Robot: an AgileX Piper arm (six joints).
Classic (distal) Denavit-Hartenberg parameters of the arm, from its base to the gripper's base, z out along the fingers. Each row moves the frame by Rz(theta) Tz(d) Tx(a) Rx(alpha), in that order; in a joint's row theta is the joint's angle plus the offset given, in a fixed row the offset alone. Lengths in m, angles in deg.
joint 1: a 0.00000; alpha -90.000; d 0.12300; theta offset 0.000
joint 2: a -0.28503; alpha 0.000; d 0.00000; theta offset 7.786
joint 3: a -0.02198; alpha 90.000; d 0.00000; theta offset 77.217
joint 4: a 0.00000; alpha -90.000; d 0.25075; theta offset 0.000
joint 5: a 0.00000; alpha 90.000; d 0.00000; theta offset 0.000
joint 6: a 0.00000; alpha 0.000; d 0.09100; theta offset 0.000
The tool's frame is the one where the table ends.
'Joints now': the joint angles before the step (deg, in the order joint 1, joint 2, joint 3, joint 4, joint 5, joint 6). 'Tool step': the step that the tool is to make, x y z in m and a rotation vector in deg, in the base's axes. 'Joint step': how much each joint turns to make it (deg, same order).
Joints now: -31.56 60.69 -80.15 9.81 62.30 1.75
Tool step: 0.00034 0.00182 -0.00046 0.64 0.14 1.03
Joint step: 0.00 0.00 0.00 1.19 0.57 -0.73
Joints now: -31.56 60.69 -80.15 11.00 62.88 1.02
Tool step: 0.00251 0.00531 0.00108 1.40 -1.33 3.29
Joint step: 0.00 0.00 0.00 4.23 0.11 -2.53
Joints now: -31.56 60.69 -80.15 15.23 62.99 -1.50
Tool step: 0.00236 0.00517 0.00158 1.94 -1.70 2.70
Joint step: 0.00 0.01 0.00 4.19 0.00 -1.66
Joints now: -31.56 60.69 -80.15 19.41 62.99 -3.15
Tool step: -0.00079 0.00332 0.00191 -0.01 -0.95 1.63
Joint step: 0.00 -0.35 0.00 1.82 0.00 -1.53
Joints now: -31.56 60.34 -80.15 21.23 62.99 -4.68
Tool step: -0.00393 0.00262 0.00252 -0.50 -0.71 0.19
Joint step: 0.00 -0.79 0.01 0.14 0.00 -0.24
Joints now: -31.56 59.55 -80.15 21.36 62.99 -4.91
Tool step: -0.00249 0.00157 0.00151 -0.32 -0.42 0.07
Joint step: 0.00 -0.49 0.00 0.03 0.00 -0.11
